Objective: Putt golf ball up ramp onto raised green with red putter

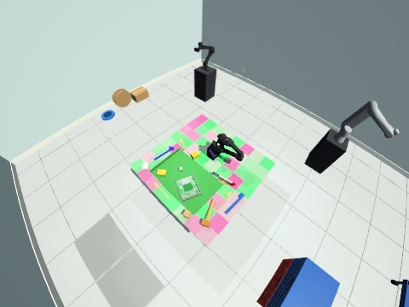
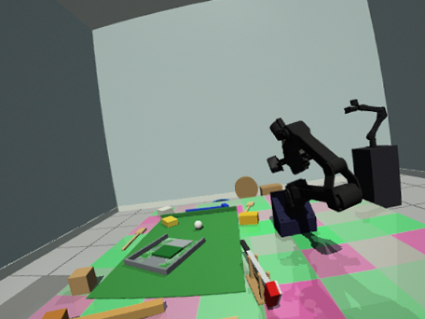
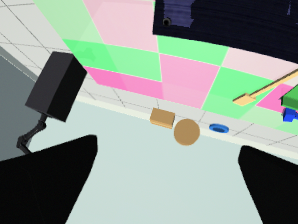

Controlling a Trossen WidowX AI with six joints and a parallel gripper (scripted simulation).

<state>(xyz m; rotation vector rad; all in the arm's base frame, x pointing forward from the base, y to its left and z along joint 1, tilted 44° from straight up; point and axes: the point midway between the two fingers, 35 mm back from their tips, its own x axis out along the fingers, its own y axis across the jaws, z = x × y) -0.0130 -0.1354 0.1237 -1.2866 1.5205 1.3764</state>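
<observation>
The orange-yellow block lies 200 mm ahead of my gripper tip, 130 mm to the right of it and 240 mm below it. The rest, counted from my gripper tip: wooden rack: 240 mm ahead, 360 mm to the left, 230 mm below; then red putter: 240 mm ahead, 350 mm to the left, 210 mm below; then white golf ball: 460 mm ahead, 120 mm to the right, 240 mm below.
</observation>
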